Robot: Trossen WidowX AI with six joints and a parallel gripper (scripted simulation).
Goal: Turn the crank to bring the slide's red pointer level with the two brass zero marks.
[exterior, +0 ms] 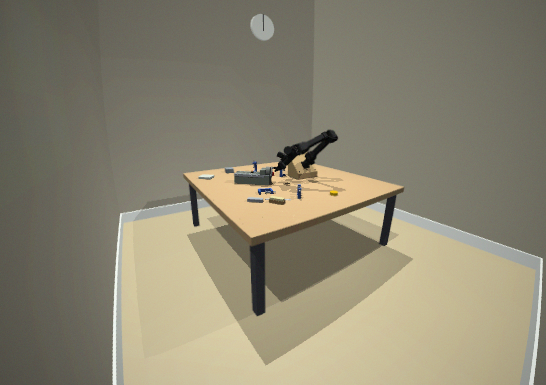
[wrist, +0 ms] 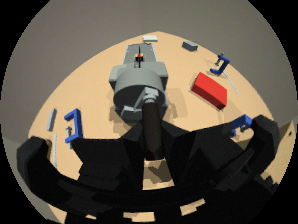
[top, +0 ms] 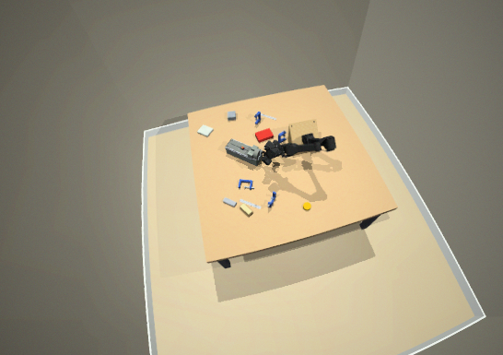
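My gripper tip is 10 mm past the dark crank handle, 10 mm to the right of it and 30 mm below it. From my gripper tip the other things lie so: red pointer (130 mm ahead, 100 mm to the right, 10 mm below); then tan block (210 mm ahead, 330 mm to the left, 80 mm below); then yellow disc (170 mm behind, 420 mm to the left, 80 mm below).
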